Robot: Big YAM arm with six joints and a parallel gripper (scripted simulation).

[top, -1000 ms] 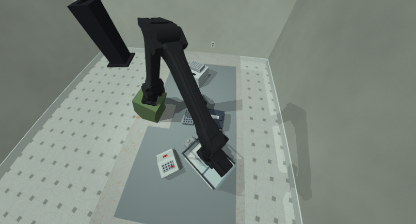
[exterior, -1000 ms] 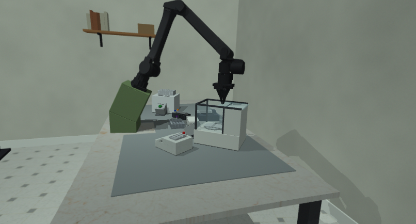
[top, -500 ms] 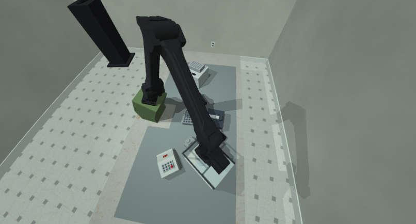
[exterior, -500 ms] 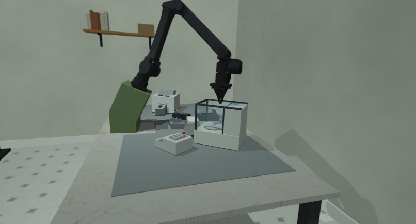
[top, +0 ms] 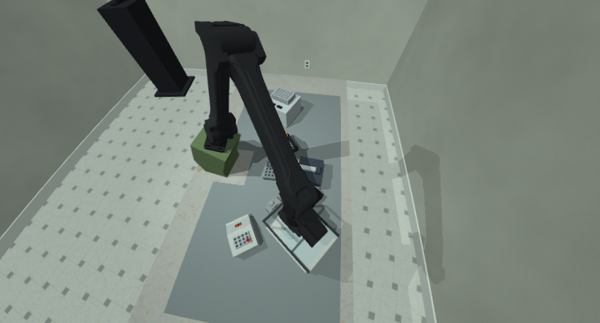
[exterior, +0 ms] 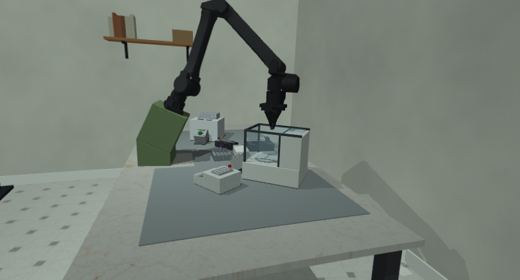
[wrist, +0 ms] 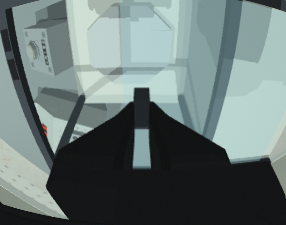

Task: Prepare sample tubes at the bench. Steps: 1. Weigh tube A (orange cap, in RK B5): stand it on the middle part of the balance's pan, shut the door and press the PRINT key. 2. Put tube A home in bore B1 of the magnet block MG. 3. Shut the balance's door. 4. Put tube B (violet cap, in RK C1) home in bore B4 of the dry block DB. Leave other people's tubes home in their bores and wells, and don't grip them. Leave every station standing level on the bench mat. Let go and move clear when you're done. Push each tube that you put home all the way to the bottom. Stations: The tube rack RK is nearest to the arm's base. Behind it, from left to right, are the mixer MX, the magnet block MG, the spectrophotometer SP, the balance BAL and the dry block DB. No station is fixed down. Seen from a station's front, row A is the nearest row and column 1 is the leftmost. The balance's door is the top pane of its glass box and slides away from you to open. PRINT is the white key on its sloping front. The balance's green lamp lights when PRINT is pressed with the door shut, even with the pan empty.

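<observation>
Right now my hand is 12 cm past the tube B, 37 cm to the right of it and 19 cm above it. The rest, counted from my hand: balance door (2 cm ahead, 2 cm to the right, 1 cm below); red-capped tube (20 cm behind, 5 cm to the right, 16 cm below); balance pan (1 cm behind, 1 cm to the left, 14 cm below).
</observation>
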